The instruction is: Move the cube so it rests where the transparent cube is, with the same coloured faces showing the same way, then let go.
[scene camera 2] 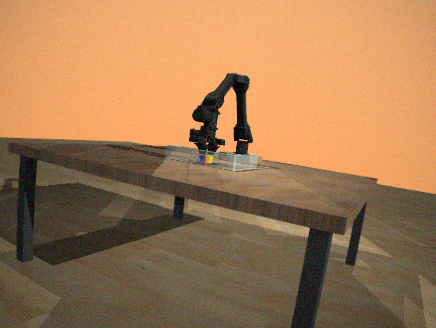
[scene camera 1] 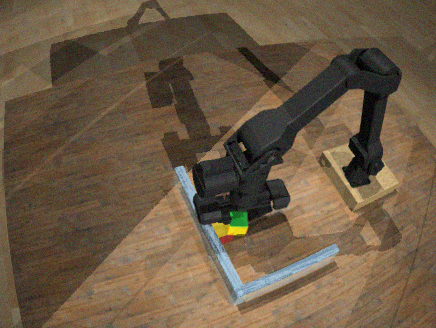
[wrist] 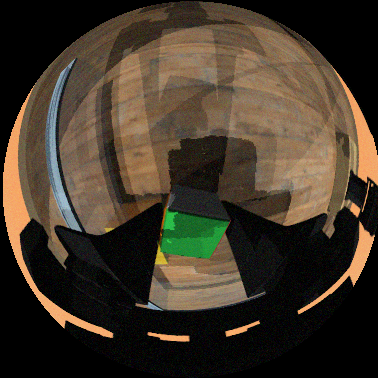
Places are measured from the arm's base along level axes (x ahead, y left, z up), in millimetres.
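Pixels of known places: gripper, fingertip midpoint: (scene camera 1: 235,222) (wrist: 191,206); arm's base, link origin: (scene camera 2: 241,154) (scene camera 1: 356,175) (wrist: 349,184).
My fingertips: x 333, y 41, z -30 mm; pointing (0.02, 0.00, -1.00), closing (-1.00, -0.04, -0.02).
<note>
Ahead of a thing's pixels: the offset from my fingertips to its top centre.
The solid cube @[1 mm ahead, 8 mm left, 29 mm up] (scene camera 1: 239,219) (scene camera 2: 209,159) (wrist: 194,236) has its green face up. A yellow side shows in scene camera 1, and a shaded grey side in the wrist view. My gripper (scene camera 1: 239,212) (scene camera 2: 209,152) (wrist: 191,206) points down and is shut on the cube, one finger against each of two opposite sides. Whether the cube touches the table cannot be told. The transparent cube @[41 mm ahead, 21 mm left, 28 mm up] (scene camera 1: 219,229) (wrist: 160,258) has a yellow top and a red side in scene camera 1. It lies close beside the solid cube, towards the long wall, mostly hidden by my left finger in the wrist view.
A low pale-blue wall (scene camera 1: 227,265) (wrist: 52,145) runs close past the transparent cube. It meets a second wall (scene camera 1: 290,270) (scene camera 2: 245,162) at a corner. The arm's base stands on a wooden block (scene camera 1: 378,191) at the right of scene camera 1.
</note>
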